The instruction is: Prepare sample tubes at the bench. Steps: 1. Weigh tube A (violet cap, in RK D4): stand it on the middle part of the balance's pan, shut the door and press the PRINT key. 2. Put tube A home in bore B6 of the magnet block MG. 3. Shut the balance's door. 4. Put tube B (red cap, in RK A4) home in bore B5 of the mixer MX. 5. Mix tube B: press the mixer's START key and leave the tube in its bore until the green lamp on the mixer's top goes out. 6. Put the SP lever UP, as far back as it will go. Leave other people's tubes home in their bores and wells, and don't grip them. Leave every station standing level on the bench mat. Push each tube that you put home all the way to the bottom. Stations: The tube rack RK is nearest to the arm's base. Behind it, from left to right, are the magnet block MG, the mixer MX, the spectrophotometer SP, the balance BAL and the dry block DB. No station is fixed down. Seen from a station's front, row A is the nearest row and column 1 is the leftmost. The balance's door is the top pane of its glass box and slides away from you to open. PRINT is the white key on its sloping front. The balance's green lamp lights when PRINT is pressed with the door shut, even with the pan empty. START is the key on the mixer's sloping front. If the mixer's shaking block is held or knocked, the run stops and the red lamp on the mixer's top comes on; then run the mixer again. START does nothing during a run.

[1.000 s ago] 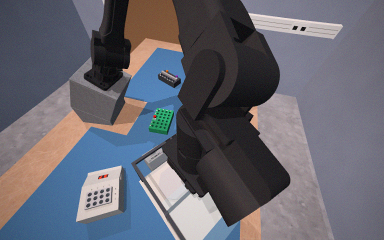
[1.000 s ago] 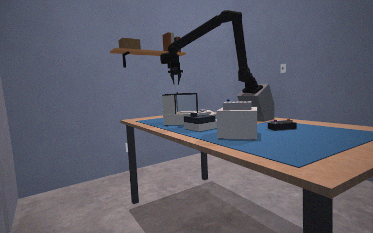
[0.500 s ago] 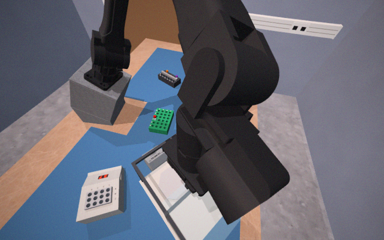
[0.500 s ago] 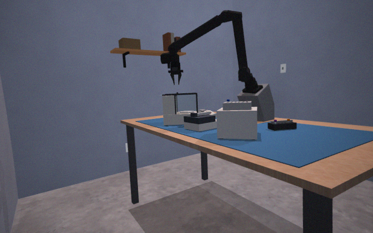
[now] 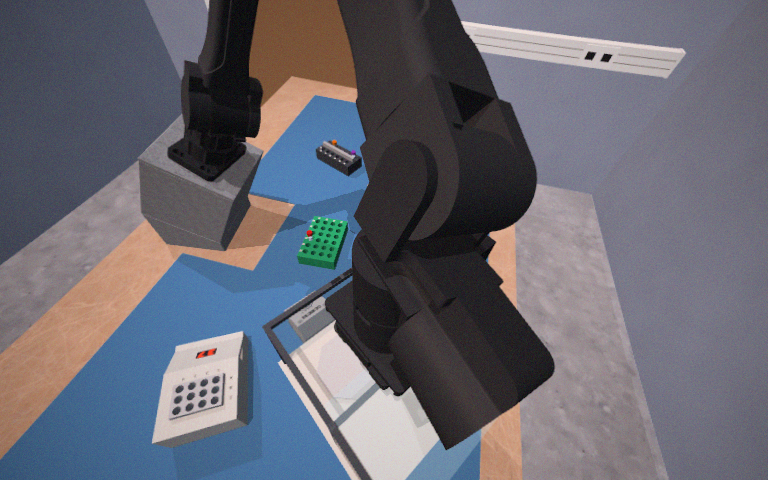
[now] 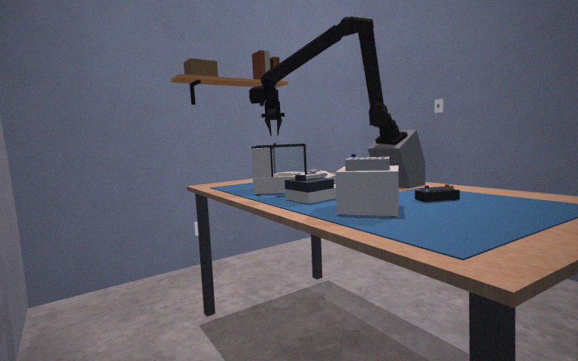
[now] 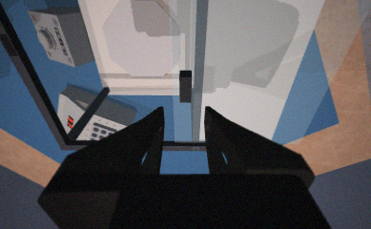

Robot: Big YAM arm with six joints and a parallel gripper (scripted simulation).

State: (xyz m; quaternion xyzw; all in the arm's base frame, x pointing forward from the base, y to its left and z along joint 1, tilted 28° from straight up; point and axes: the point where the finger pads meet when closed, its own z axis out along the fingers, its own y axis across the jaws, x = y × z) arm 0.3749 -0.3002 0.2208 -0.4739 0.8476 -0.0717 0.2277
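My hand is 50 mm above the balance door, 30 mm short of it and 10 mm to the left of it. From my hand the other things lie so: dry block DB (270 mm behind, 230 mm below, 60 mm to the right); then SP lever (290 mm to the left, 170 mm below, 20 mm behind); then white print key (190 mm below, 180 mm behind, 110 mm to the left).
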